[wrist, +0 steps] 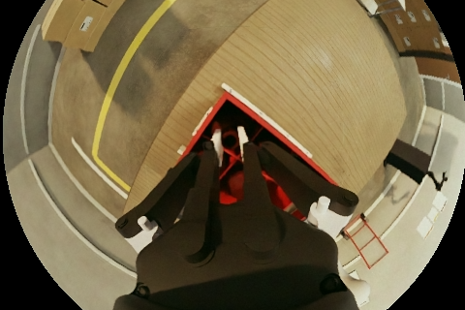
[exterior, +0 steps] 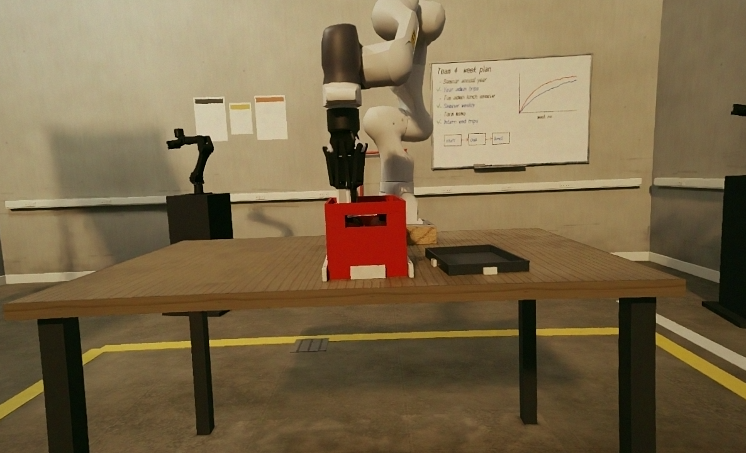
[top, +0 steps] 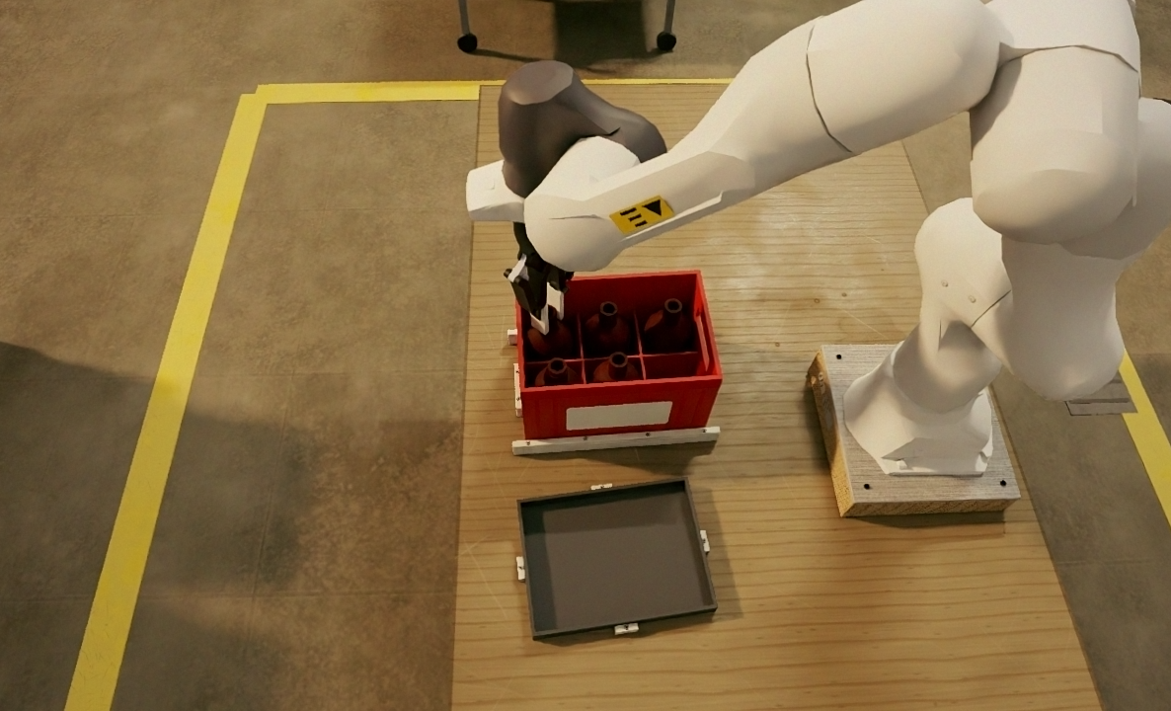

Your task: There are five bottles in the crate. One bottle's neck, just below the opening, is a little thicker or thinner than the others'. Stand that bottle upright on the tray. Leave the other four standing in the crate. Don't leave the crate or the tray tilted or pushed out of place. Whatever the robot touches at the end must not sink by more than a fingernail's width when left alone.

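Right now the crate is 10 cm behind my hand, 2 cm to the left of it and 9 cm below it. The rest, counted from my hand: glass bottle (11 cm behind, 6 cm to the left, 9 cm below); dark tray (15 cm behind, 29 cm to the left, 16 cm below).
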